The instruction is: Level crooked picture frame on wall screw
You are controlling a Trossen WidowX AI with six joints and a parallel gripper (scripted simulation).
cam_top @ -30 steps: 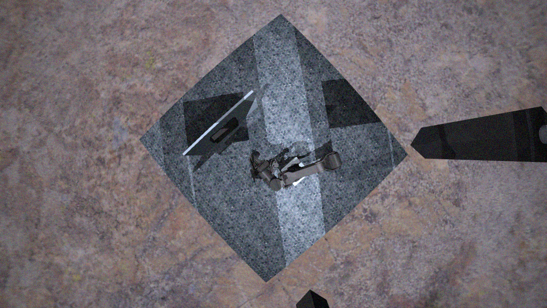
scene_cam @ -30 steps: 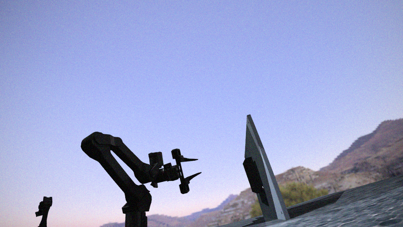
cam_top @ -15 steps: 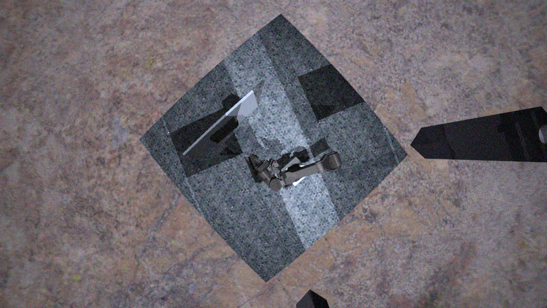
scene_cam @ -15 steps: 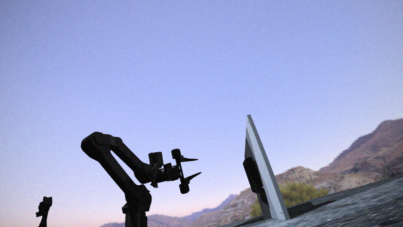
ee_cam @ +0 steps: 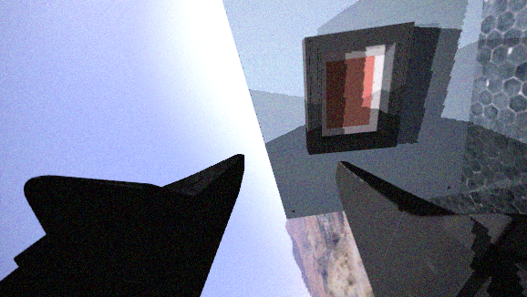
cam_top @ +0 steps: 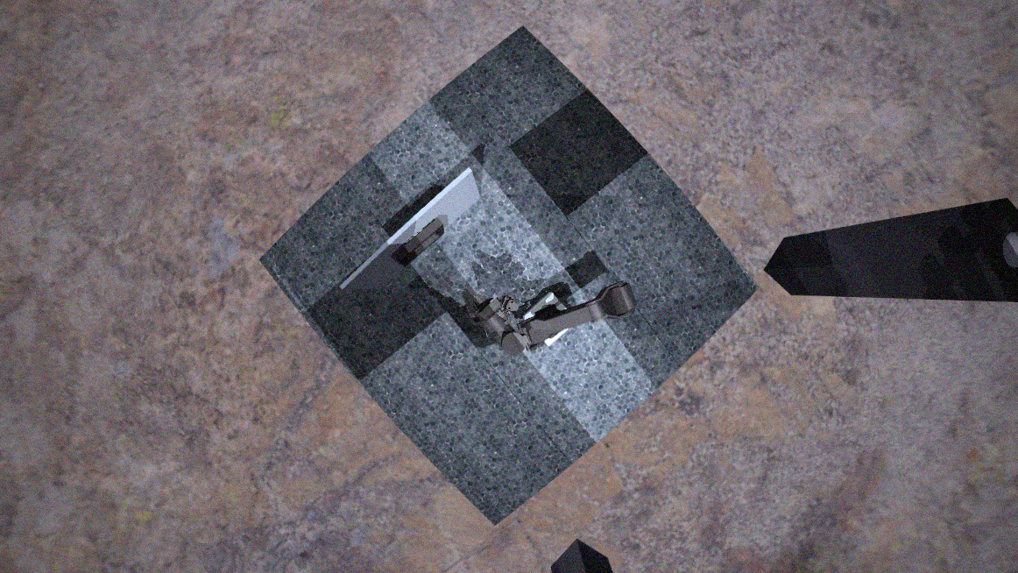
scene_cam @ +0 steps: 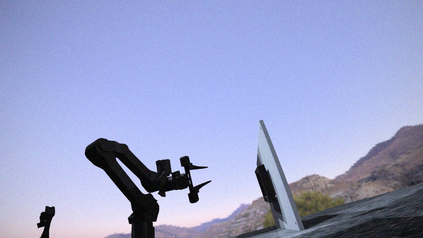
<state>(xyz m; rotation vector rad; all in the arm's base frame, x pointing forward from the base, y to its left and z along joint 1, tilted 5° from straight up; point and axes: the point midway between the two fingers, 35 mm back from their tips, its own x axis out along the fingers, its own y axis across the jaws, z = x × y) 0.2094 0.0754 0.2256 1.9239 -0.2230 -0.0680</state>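
The picture frame is 20 cm ahead of my gripper tip, 9 cm below it and 2 cm to the right of it. From my gripper tip the other things lie so: wall panel (21 cm ahead, 10 cm below, 3 cm to the right).
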